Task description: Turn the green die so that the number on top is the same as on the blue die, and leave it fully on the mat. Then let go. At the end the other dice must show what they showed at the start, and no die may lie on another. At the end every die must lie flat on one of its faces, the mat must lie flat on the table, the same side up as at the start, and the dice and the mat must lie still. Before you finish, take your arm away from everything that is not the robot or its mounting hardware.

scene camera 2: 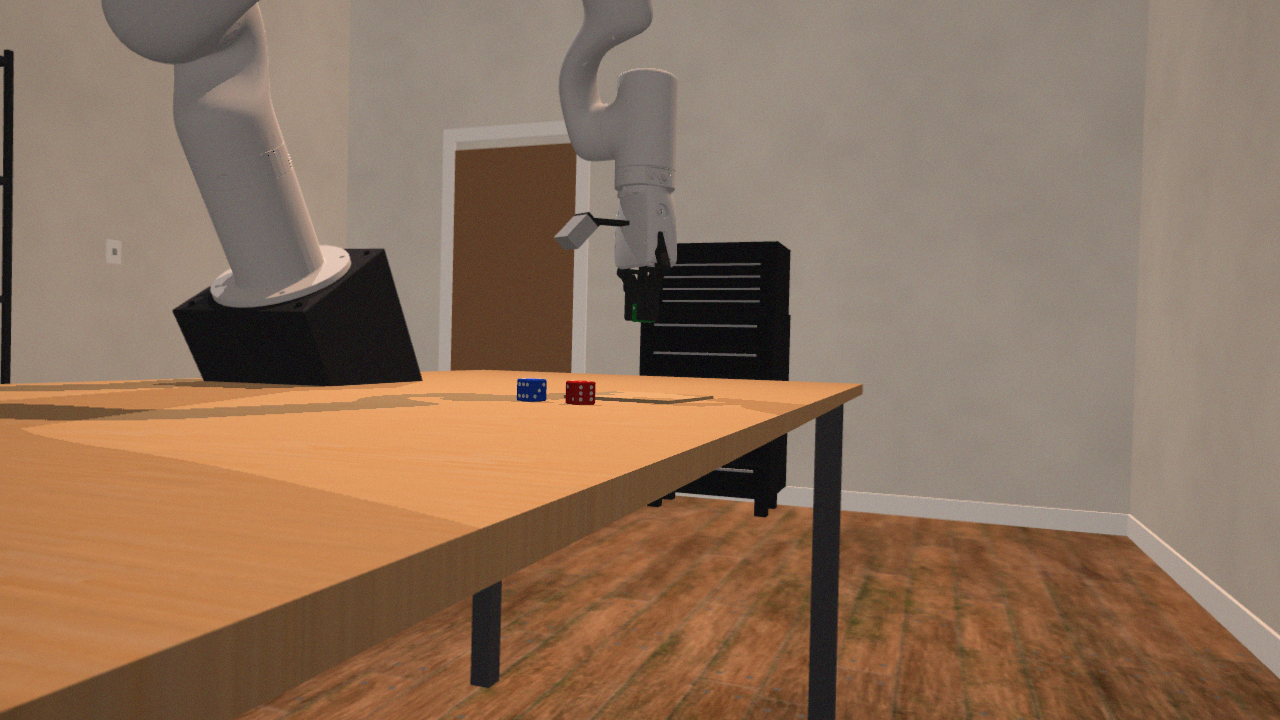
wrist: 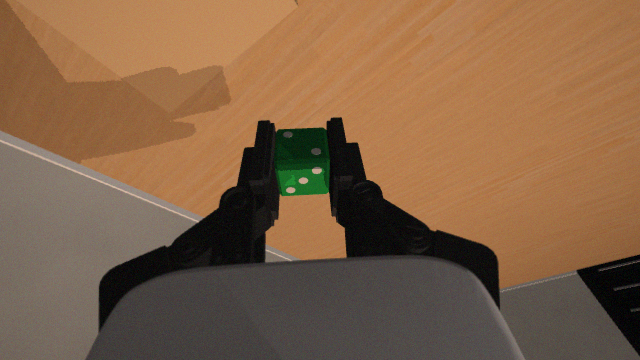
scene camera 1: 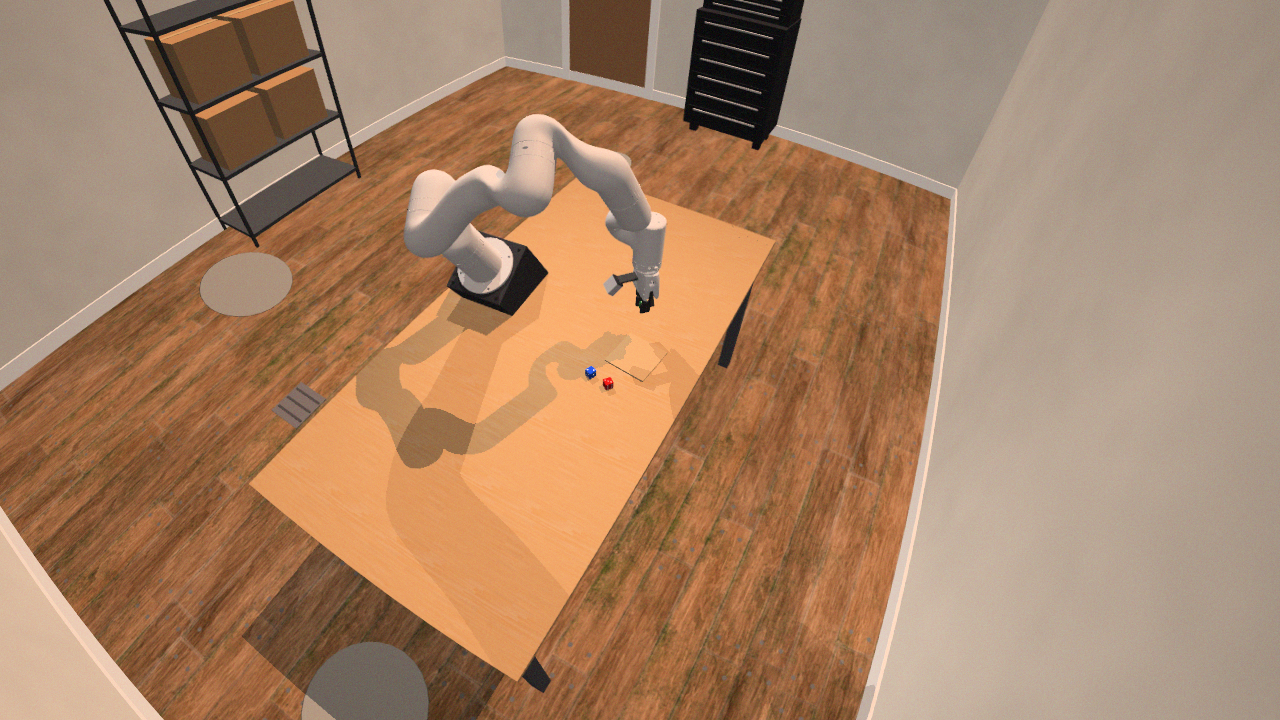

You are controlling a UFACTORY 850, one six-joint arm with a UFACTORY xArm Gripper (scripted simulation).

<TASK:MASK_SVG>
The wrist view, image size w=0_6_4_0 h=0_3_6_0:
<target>my gripper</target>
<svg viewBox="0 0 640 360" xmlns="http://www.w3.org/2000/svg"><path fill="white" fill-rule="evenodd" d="M525 359L500 313L499 269L495 253L481 243L440 230L432 231L422 221L384 199L379 185L366 179L358 143L346 142L342 117L335 117L327 121L326 125L330 157L329 196L331 215L336 217L336 223L345 228L346 256L349 258L263 263L265 262L265 232L271 226L274 226L274 220L278 220L280 192L274 167L275 124L270 123L270 120L258 121L254 147L245 147L243 151L237 186L229 188L222 194L219 208L177 237L172 245L168 247L164 245L117 265L103 276L99 284L99 334L85 360Z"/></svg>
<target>green die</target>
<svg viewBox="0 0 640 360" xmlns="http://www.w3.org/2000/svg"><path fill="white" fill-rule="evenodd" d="M325 128L279 129L276 132L274 167L280 195L316 195L329 192L330 157Z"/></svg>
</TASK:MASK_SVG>
